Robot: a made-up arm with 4 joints.
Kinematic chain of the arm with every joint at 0, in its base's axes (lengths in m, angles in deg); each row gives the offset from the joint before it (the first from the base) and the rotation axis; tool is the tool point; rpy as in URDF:
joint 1: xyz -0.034 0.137 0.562 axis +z
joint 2: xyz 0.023 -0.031 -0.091 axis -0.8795 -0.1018 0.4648
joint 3: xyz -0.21 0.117 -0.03 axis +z
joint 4: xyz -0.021 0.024 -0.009 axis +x
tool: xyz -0.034 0.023 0 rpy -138.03 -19.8 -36.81
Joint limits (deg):
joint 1: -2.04..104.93
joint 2: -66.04..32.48
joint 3: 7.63..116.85
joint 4: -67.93..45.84
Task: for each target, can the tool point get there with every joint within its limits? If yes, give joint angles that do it. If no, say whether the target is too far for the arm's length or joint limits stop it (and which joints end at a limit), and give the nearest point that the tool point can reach.
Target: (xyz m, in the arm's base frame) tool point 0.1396 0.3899 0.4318
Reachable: no: joint limits stop it (at a limit: joint 1, joint 2, joint 3, joint 4) | nearest point -0.1576 0.2622 0.5520 | short by 0.345 m
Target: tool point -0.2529 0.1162 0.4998
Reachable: yes | joints 28.84 -31.16 96.42 29.50
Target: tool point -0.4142 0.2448 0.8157
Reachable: no: too far | nearest point -0.2396 0.1953 0.6602 | short by 0.239 m
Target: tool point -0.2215 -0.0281 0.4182
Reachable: yes | joints 53.87 -1.45 68.28 -45.21
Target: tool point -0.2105 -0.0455 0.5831
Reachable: yes | joints 89.47 -43.31 15.89 22.86
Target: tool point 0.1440 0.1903 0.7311
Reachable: no: joint limits stop it (at a limit: joint 1, joint 2, joint 3) | nearest point -0.1620 0.2973 0.6659 | short by 0.331 m
